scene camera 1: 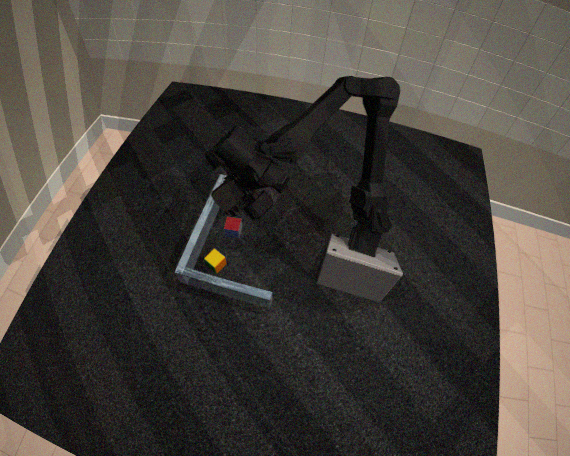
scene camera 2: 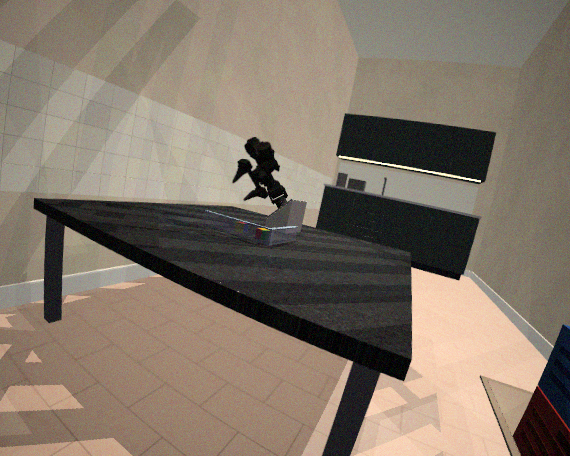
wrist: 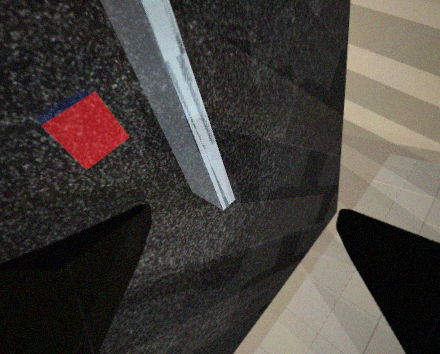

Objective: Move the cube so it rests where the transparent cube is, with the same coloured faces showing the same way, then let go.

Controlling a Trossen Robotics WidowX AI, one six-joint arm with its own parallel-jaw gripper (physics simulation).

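Seen in the pictures: gripper, fingertip midpoint: (scene camera 2: 238, 191) (wrist: 244, 215); arm's base at its link origin: (scene camera 1: 362, 250) (scene camera 2: 285, 209).
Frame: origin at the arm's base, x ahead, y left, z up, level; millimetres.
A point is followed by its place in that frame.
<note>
The solid-looking cube (scene camera 1: 215, 260) (scene camera 2: 263, 233) sits on the table near the corner of the pale wall, yellow face up, with green and orange sides. The cube with a red top and a blue side (scene camera 1: 233, 226) @(z -66, x 329, y 20 mm) (scene camera 2: 241, 226) (wrist: 86, 131) @(z -65, x 333, y 14 mm) looks faintly see-through and duller, like the transparent cube. It stands apart from the yellow-topped one, turned differently. My gripper (scene camera 1: 244, 214) (scene camera 2: 240, 190) @(z 55, x 358, y -18 mm) (wrist: 244, 215) @(z 55, x 358, y -18 mm) is open and empty, raised above the table behind the red-topped cube. In the wrist view the red-topped cube is beyond the left finger; the yellow-topped cube does not show there.
A low, pale L-shaped wall (scene camera 1: 199, 232) @(z -46, x 396, y 80 mm) (scene camera 2: 282, 228) @(z -46, x 310, y 191 mm) (wrist: 204, 135) @(z -45, x 415, y -23 mm) runs along two sides of the cubes. The arm's grey base block (scene camera 1: 357, 274) @(z 8, x -5, y 70 mm) (scene camera 2: 295, 216) @(z -20, x 6, y 70 mm) stands to their right in scene camera 1. The dark table's (scene camera 1: 300, 380) @(z -106, x 31, y 319 mm) (scene camera 2: 300, 280) @(z -105, x 618, y 453 mm) edge shows in the wrist view.
</note>
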